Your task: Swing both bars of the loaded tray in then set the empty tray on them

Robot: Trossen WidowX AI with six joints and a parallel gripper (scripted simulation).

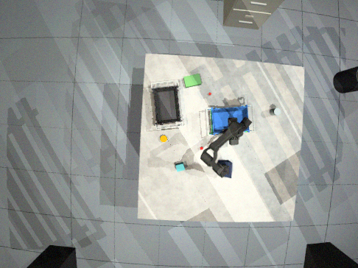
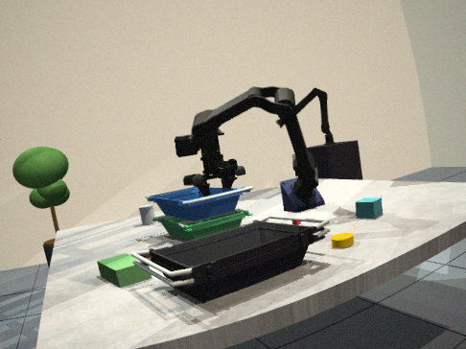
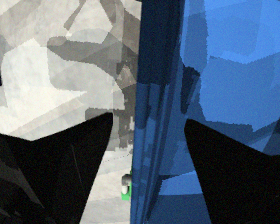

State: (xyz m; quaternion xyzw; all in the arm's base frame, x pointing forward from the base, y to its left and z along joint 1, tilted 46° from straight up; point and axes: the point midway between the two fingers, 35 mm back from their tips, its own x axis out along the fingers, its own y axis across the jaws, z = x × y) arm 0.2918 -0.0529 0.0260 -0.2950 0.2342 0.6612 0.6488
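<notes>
The blue tray lies 80 mm ahead of my gripper tip, 10 mm to the left of it and 30 mm above it. The rest, counted from my gripper tip: cyan cube 290 mm behind, 350 mm to the left, 60 mm below; then green block 370 mm ahead, 280 mm to the left, 60 mm below; then grey cylinder 150 mm ahead, 370 mm to the right, 40 mm below.
</notes>
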